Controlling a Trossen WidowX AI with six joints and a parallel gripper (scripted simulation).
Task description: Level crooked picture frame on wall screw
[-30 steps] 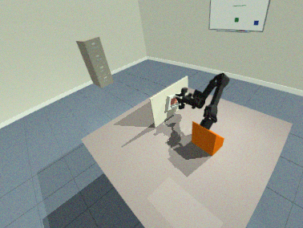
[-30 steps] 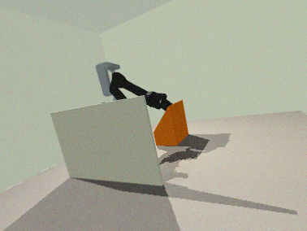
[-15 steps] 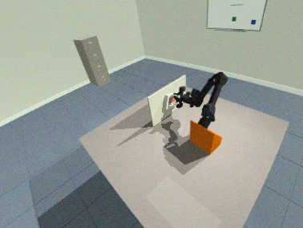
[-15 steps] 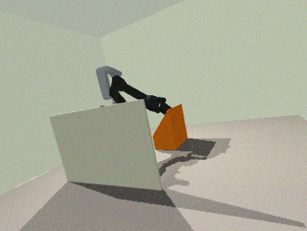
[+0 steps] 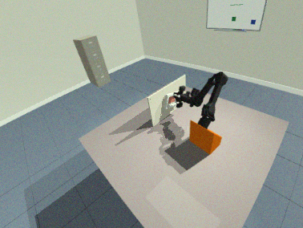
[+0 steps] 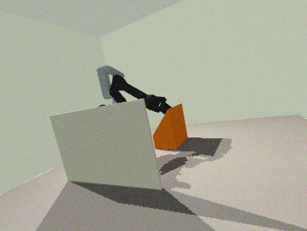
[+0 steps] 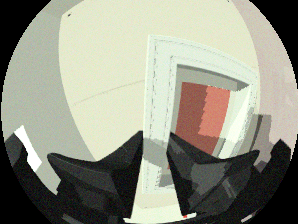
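Now: the picture frame 10 mm ahead of my gripper tip, 20 mm to the left of it and 50 mm below it.
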